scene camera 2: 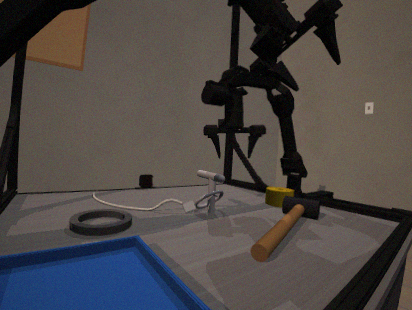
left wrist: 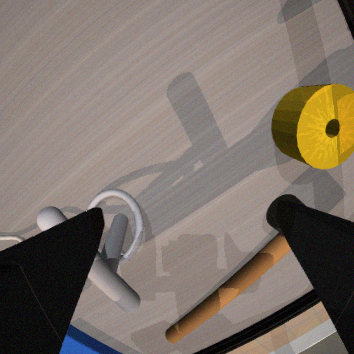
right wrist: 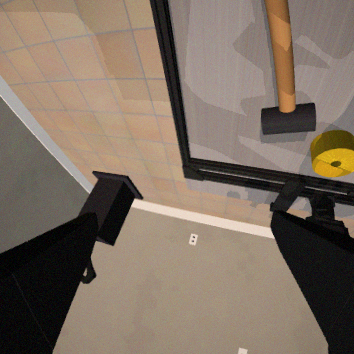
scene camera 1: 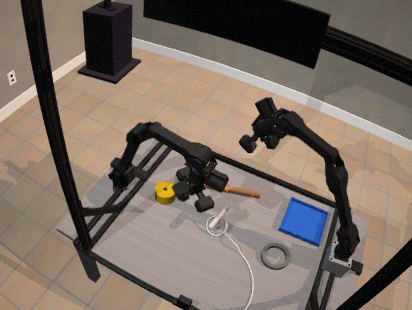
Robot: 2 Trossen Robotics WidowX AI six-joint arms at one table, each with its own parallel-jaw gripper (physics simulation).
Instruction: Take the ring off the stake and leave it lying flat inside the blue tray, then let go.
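Frame: origin at the left arm's base, x back, y left, z down, level; centimetres.
Where they show: left gripper, fingertip midpoint: (scene camera 2: 234, 158) (left wrist: 191, 212) (scene camera 1: 192, 201); right gripper, fingertip midpoint: (scene camera 2: 317, 78) (right wrist: 186, 220) (scene camera 1: 245, 133); left arm's base, link origin: (right wrist: 321, 200) (scene camera 1: 120, 184); right arm's base, link origin: (scene camera 1: 341, 253).
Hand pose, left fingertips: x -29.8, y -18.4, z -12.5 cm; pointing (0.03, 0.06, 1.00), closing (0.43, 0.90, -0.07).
Each offset is from my left fingertips to the centre of the thing.
The thin pale ring {dx -11.5, dy -4.5, dz +11.8 cm} (scene camera 1: 207, 226) (scene camera 2: 220, 194) (left wrist: 137, 212) hangs tilted around the post of the white T-shaped stake {dx -10.3, dy -3.7, dz +12.2 cm} (scene camera 1: 218, 218) (scene camera 2: 210, 175) (left wrist: 121, 291), below its crossbar. A white cord runs from the ring. The blue tray {dx -50.4, dy -1.2, dz +13.4 cm} (scene camera 1: 303, 221) (scene camera 2: 90, 280) (left wrist: 85, 345) holds nothing visible. My left gripper (scene camera 1: 192, 197) (scene camera 2: 235, 157) (left wrist: 191, 212) is open and empty, pointing down above the table; in the left wrist view one finger covers part of the stake. My right gripper (scene camera 1: 259, 145) (scene camera 2: 318, 76) (right wrist: 186, 220) is open and empty, raised high beyond the table's back edge.
A thick dark grey ring {dx -33.4, dy -17.6, dz +13.8 cm} (scene camera 1: 264, 256) (scene camera 2: 100, 229) lies near the tray. A yellow cylinder {dx +9.9, dy +13.8, dz +12.0 cm} (scene camera 1: 165, 193) (scene camera 2: 280, 196) (left wrist: 325, 127) (right wrist: 330, 155) stands by the head of a wooden-handled hammer {dx -15.8, dy +17.2, dz +12.5 cm} (scene camera 1: 242, 192) (scene camera 2: 280, 232) (left wrist: 240, 280) (right wrist: 282, 55). A black frame edges the table.
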